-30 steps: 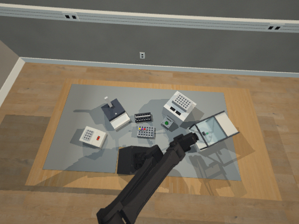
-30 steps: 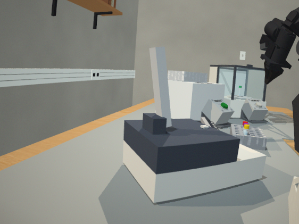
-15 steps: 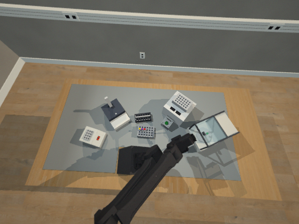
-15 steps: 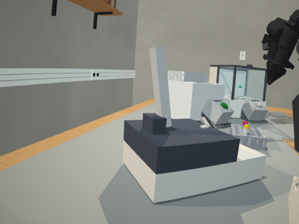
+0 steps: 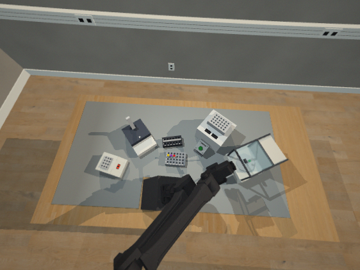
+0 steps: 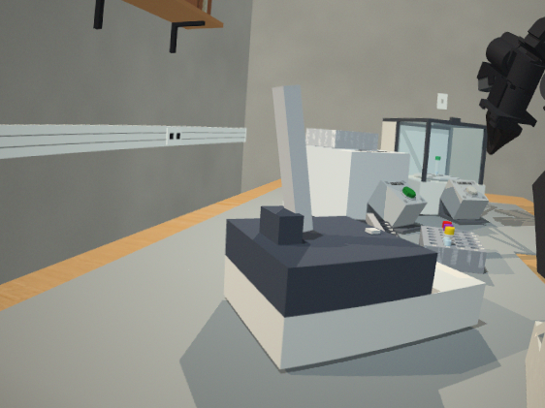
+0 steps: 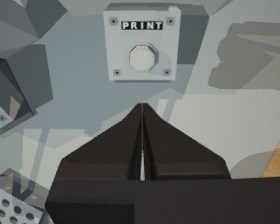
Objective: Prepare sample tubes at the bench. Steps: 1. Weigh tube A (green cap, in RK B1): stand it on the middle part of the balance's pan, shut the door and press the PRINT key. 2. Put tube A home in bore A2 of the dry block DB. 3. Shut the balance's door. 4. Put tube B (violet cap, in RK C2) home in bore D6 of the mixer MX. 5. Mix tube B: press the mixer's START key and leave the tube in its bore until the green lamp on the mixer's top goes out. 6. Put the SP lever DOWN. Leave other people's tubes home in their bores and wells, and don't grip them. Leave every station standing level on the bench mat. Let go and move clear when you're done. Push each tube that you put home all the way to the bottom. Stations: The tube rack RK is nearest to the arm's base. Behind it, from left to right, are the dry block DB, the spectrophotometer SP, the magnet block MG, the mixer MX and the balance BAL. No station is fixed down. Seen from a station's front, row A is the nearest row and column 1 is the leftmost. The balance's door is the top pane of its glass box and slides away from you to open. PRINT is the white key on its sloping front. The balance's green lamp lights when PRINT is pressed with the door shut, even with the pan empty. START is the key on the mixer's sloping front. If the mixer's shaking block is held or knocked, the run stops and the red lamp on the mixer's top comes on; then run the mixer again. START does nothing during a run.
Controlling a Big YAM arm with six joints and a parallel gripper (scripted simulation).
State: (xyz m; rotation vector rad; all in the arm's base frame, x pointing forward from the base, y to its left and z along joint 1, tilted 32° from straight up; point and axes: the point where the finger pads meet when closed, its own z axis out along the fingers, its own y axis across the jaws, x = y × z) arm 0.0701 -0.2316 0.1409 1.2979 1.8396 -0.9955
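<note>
My hand is 90 mm above the print key, 50 mm to the left of it and 10 mm short of it. The rest, counted from my hand: eight-sided pan 190 mm to the right, 80 mm below, 60 mm ahead; then balance door 160 mm to the right, 50 mm ahead, 50 mm above; then green start key 170 mm ahead, 90 mm below, 70 mm to the left.
</note>
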